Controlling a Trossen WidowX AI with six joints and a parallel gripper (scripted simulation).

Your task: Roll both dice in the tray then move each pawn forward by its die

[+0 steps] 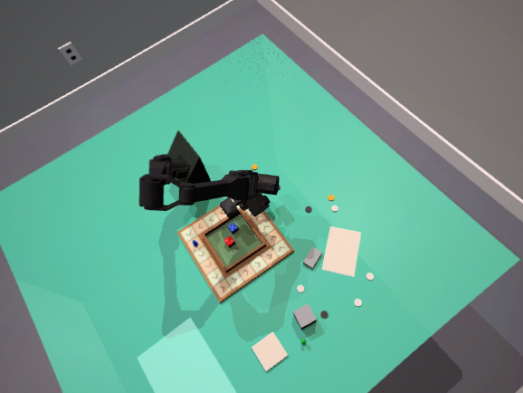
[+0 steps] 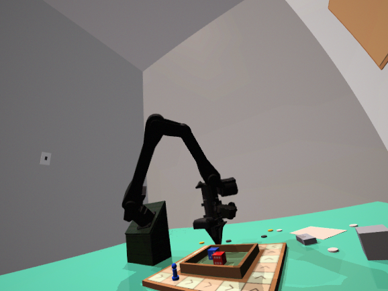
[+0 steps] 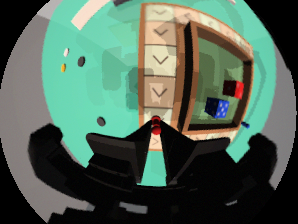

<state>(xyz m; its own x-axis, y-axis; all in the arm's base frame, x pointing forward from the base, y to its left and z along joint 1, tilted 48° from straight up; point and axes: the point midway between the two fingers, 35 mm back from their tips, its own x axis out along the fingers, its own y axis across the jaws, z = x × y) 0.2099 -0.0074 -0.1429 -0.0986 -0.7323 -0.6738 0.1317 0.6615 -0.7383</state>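
Right now the blue pawn is 30 mm behind my gripper tip, 220 mm to the right of it and 10 mm above it. Round my gripper tip: green piece (430 mm ahead, 170 mm to the right, 10 mm below); green tray floor (50 mm ahead, 120 mm to the right, 10 mm below); red pawn (10 mm above).
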